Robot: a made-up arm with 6 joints.
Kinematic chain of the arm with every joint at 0, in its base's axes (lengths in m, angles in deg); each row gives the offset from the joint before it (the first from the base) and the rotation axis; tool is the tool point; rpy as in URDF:
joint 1: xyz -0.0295 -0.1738 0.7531 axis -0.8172 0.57 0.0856
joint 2: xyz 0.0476 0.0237 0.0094 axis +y
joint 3: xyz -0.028 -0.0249 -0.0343 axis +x
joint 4: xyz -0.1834 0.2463 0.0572 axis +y
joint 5: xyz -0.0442 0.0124 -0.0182 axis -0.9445 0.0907 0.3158
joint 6: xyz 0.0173 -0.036 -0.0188 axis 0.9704 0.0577 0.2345
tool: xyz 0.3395 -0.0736 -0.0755 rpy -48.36 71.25 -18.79
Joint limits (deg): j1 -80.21..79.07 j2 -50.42..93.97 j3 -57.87..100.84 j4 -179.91..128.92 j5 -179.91..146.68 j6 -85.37..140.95
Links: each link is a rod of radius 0.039 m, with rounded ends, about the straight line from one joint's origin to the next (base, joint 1, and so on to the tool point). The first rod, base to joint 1, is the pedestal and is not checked.
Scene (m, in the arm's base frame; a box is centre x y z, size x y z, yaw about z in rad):
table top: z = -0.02
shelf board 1: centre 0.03 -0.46 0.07 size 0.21 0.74 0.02 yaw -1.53
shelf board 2: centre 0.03 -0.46 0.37 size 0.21 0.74 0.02 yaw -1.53
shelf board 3: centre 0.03 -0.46 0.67 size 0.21 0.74 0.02 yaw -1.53
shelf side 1: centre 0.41 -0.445 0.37 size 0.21 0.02 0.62 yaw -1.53
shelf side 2: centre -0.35 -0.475 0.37 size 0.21 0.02 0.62 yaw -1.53
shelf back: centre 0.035 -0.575 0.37 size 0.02 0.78 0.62 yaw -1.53
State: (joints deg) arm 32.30 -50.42 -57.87 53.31 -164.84 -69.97
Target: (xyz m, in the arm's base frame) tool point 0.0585 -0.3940 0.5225
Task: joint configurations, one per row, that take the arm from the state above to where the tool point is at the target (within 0.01 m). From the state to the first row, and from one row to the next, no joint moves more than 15 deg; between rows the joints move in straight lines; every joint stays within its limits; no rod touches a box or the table.
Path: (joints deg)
1: 23.67 -40.65 -45.12 42.91 -157.92 -67.57
2: 15.04 -30.89 -32.37 32.52 -151.00 -65.18
3: 11.01 -28.62 -29.42 23.27 -137.62 -70.23
4: 6.98 -26.36 -26.48 14.02 -124.24 -75.27
5: 2.95 -24.10 -23.53 4.77 -110.85 -80.32
6: -1.08 -21.84 -20.59 -4.48 -97.47 -85.37
7: 5.65 -28.98 -30.76 -0.75 -101.15 -85.37
8: 12.39 -36.12 -40.94 2.98 -104.83 -85.37
9: 19.12 -43.25 -51.11 6.71 -108.51 -85.37

